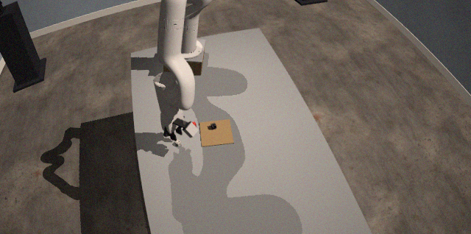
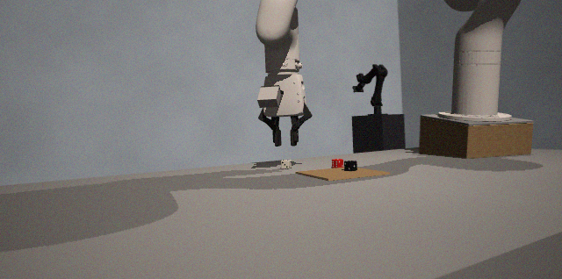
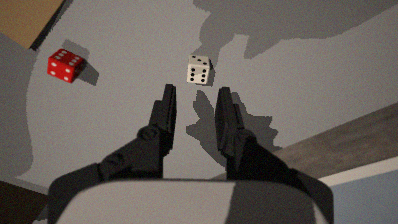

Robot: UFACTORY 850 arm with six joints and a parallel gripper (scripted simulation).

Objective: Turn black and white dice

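My hand is 60 mm above the white die. Round my hand: tan mat 10 mm ahead, 180 mm to the left, 70 mm below; red die 70 mm behind, 100 mm to the left, 60 mm below; black die 20 mm behind, 180 mm to the left, 60 mm below.
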